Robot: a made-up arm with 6 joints. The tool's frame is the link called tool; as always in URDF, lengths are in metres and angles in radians. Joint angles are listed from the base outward.
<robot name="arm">
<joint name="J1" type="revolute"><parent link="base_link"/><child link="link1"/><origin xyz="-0.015 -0.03 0.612"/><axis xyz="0 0 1"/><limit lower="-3.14" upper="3.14"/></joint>
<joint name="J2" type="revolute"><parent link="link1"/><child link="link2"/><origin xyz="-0.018 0.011 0.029" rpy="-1.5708 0 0"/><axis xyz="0 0 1"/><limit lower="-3.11" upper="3.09"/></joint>
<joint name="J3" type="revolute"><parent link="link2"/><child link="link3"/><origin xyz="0.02 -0.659 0.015" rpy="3.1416 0 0"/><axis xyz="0 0 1"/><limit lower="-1.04" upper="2.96"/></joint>
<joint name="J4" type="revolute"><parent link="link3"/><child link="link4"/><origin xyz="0.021 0.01 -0.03" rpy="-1.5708 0 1.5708"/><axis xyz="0 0 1"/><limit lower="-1.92" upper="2.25"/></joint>
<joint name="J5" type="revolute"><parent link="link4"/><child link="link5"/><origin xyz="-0.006 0.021 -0.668" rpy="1.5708 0 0"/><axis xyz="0 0 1"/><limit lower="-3.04" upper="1.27"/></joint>
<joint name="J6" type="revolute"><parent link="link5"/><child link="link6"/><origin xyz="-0.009 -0.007 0.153" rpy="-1.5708 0 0"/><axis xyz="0 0 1"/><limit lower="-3.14" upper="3.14"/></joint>
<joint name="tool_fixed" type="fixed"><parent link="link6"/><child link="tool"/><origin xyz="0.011 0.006 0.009" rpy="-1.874 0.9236 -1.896"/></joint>
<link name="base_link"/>
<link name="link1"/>
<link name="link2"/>
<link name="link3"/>
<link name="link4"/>
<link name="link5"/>
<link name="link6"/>
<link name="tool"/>
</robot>
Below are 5 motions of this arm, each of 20 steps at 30 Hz.
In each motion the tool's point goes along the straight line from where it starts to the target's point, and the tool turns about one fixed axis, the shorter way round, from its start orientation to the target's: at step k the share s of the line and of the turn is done. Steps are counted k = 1, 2, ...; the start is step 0. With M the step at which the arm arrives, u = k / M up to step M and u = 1 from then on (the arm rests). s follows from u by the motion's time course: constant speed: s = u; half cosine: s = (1 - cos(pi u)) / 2; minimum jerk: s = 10 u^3 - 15 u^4 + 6 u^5.
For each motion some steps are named. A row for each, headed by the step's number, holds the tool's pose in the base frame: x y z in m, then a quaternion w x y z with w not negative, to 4 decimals.
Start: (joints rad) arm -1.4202 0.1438 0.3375 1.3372 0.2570 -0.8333
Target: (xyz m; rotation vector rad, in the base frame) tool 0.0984 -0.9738 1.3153 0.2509 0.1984 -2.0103
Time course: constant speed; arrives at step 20
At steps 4, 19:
4: 0.1133 -0.8035 1.5121 0.5657 -0.1658 0.0419 -0.8066
19: 0.0993 -0.9632 1.3276 0.5290 0.0880 0.0805 -0.8402

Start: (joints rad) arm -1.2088 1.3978 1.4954 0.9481 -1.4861 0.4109
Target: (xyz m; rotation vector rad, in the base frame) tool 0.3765 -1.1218 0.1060 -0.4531 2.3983 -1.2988
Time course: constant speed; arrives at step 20
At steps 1, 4, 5, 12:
1: 0.4283 -1.2533 0.8679 0.1356 -0.1952 0.7627 -0.6015
4: 0.4201 -1.2325 0.7476 0.1441 -0.1902 0.7785 -0.5805
5: 0.4174 -1.2256 0.7075 0.1469 -0.1885 0.7836 -0.5734
12: 0.3983 -1.1772 0.4268 0.1662 -0.1761 0.8176 -0.5224

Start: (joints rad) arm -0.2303 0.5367 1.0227 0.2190 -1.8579 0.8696
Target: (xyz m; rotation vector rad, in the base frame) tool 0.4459 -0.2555 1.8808 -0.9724 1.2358 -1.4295
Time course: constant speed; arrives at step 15
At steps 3, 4, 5, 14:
3: 0.7861 -0.2917 1.6131 0.6092 -0.4669 0.5911 -0.2482
4: 0.7577 -0.2887 1.6354 0.6021 -0.4637 0.5872 -0.2785
5: 0.7294 -0.2857 1.6577 0.5944 -0.4601 0.5829 -0.3086
14: 0.4742 -0.2585 1.8585 0.4998 -0.4077 0.5179 -0.5619

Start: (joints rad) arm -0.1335 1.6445 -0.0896 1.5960 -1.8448 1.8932
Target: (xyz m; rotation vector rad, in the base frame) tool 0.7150 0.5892 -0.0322 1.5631 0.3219 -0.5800
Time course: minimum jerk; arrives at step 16
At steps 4, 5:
4: 0.6542 0.0086 -0.1040 0.5002 0.4886 -0.2479 -0.6706
5: 0.6594 0.0581 -0.0979 0.5230 0.5151 -0.2163 -0.6437

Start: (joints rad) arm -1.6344 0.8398 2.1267 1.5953 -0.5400 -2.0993
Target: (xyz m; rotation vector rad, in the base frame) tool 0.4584 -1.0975 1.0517 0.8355 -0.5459 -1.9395
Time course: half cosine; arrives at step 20
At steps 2, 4, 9, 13, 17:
2: 0.0091 -0.5736 1.7471 0.3198 0.0680 -0.6591 -0.6773
4: 0.0418 -0.6117 1.6965 0.3341 0.0895 -0.6326 -0.6930
9: 0.1921 -0.7870 1.4639 0.3924 0.1861 -0.4983 -0.7504
13: 0.3327 -0.9509 1.2463 0.4349 0.2708 -0.3573 -0.7810
17: 0.4333 -1.0682 1.0905 0.4574 0.3266 -0.2495 -0.7886

